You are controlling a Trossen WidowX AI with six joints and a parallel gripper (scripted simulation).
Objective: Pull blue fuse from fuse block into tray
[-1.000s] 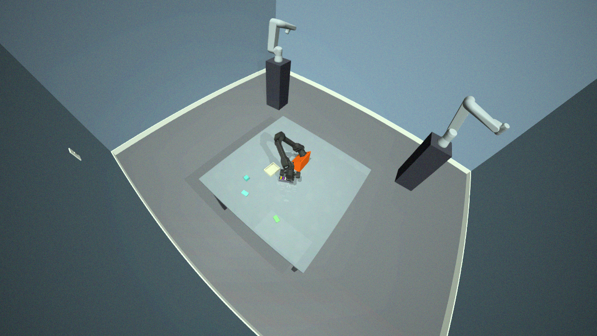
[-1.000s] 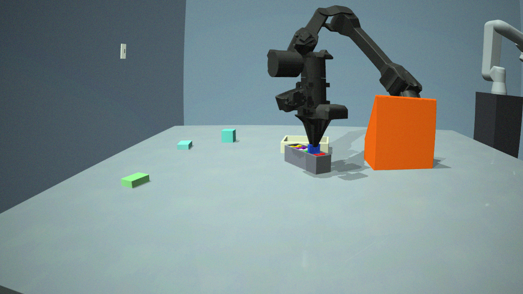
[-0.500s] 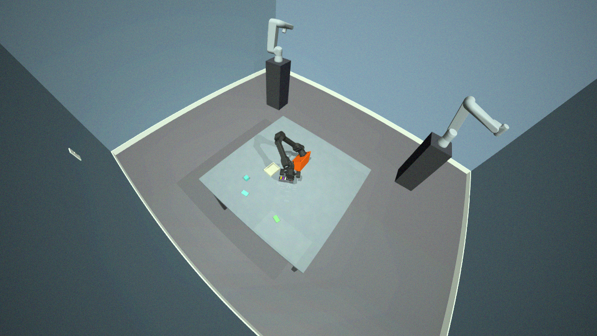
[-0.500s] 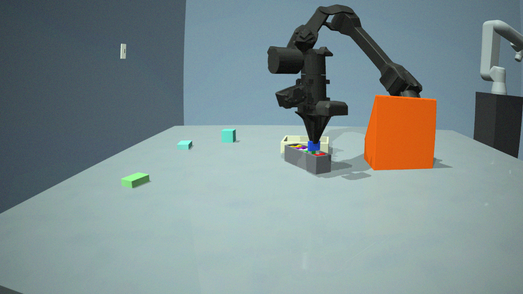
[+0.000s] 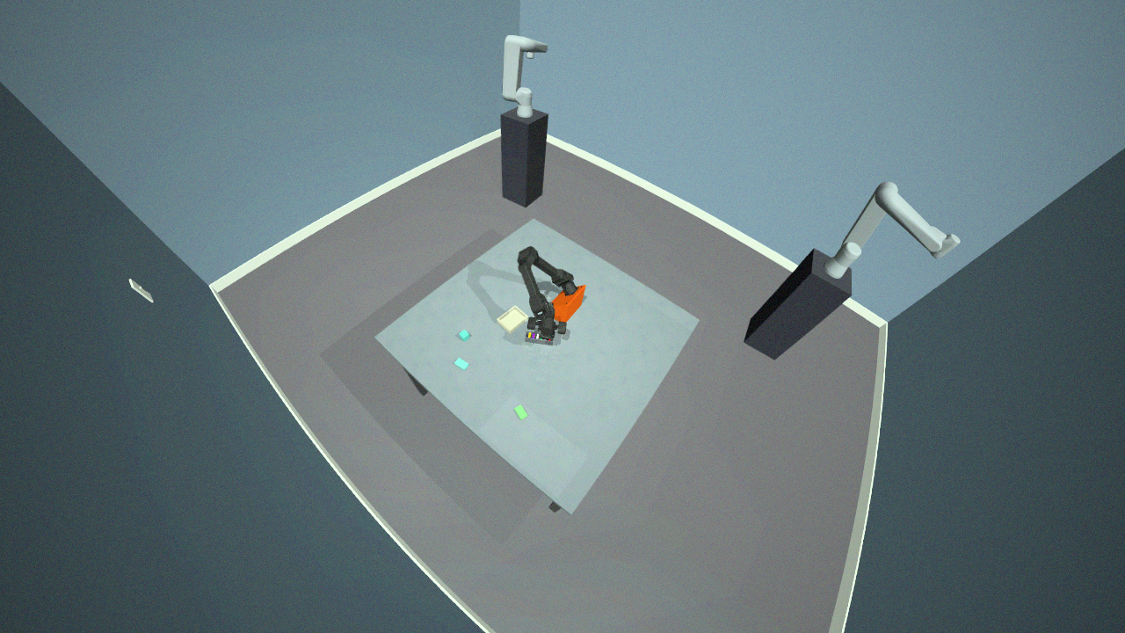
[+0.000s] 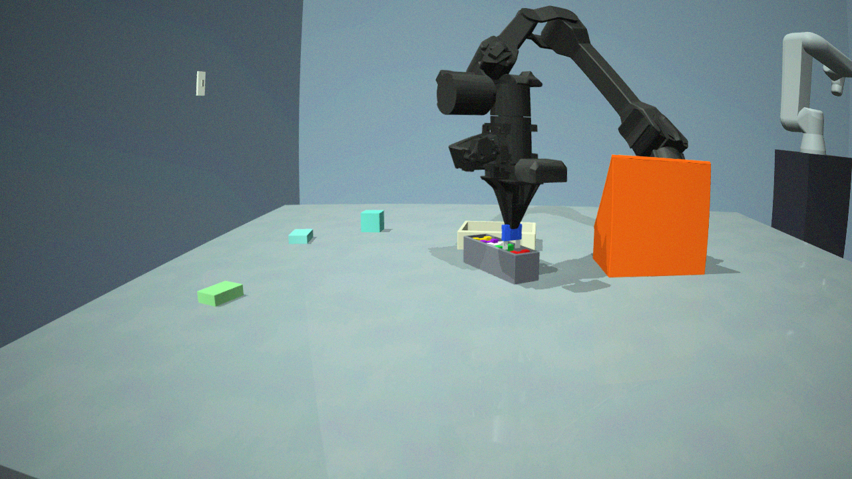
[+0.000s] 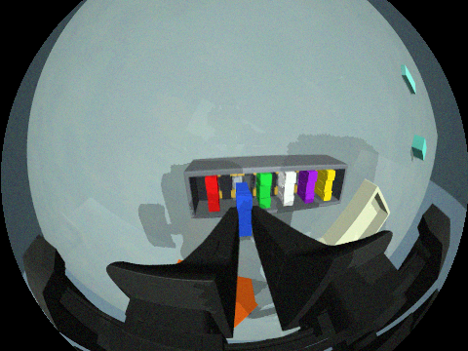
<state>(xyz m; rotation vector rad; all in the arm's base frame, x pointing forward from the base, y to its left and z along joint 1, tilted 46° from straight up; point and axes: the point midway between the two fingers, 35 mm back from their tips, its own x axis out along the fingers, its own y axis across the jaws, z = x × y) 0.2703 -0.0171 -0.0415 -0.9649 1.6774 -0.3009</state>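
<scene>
Right now my gripper tip is 40 mm above the red fuse, 20 mm to the right of it and 10 mm past it. From my gripper tip the other things lie so: green flat block 390 mm ahead, 120 mm to the left, 60 mm below; then cream tray 210 mm to the right, 60 mm below; then blue fuse 10 mm below.
</scene>
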